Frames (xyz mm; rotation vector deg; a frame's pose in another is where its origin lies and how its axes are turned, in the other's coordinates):
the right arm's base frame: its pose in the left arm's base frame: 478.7 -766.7 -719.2 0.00 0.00 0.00
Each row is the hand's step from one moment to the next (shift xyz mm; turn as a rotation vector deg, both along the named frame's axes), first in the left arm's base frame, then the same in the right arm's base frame.
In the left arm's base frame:
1: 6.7 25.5 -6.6 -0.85 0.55 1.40
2: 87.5 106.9 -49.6 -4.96 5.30 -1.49
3: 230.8 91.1 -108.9 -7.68 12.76 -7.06
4: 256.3 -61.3 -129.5 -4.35 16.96 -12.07
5: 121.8 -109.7 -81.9 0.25 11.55 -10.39
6: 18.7 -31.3 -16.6 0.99 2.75 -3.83
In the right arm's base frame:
1: 6.7 25.5 -6.6 -0.85 0.55 1.40
2: 87.5 106.9 -49.6 -4.96 5.30 -1.49
3: 230.8 91.1 -108.9 -7.68 12.76 -7.06
4: 256.3 -61.3 -129.5 -4.35 16.96 -12.07
5: 121.8 -109.7 -81.9 0.25 11.55 -10.39
6: 18.7 -31.3 -16.6 0.99 2.75 -3.83

